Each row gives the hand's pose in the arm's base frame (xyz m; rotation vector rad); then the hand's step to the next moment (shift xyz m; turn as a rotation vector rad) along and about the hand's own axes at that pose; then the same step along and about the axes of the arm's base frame.
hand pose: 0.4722 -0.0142 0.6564 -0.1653 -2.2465 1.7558
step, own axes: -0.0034 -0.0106 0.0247 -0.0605 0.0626 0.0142
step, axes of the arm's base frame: -0.0031 -0.0266 0.0043 0.0483 -0.0133 -0.0726
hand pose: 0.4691 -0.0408 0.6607 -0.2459 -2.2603 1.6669
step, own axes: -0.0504 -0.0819 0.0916 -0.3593 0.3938 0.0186
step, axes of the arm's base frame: 0.0188 -0.1233 0.0457 0.3088 -0.0132 -0.4348
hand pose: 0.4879 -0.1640 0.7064 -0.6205 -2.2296 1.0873
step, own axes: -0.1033 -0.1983 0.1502 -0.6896 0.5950 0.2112
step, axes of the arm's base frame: -0.0561 -0.2575 0.0558 0.4503 -0.2113 -0.7917
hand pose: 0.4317 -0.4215 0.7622 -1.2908 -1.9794 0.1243
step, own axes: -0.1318 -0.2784 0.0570 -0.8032 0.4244 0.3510
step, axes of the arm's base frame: -0.2168 -0.2255 0.0161 0.2576 -0.3443 -0.8738
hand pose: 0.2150 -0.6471 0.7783 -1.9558 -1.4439 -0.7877
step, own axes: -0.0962 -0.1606 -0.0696 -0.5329 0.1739 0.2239
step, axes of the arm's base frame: -0.1862 -0.0717 -0.0091 0.0661 -0.2084 -0.5626
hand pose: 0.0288 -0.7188 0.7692 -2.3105 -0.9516 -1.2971
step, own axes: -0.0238 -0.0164 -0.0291 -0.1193 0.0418 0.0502
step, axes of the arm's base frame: -0.0382 -0.0139 -0.0052 0.0168 -0.0487 -0.1259
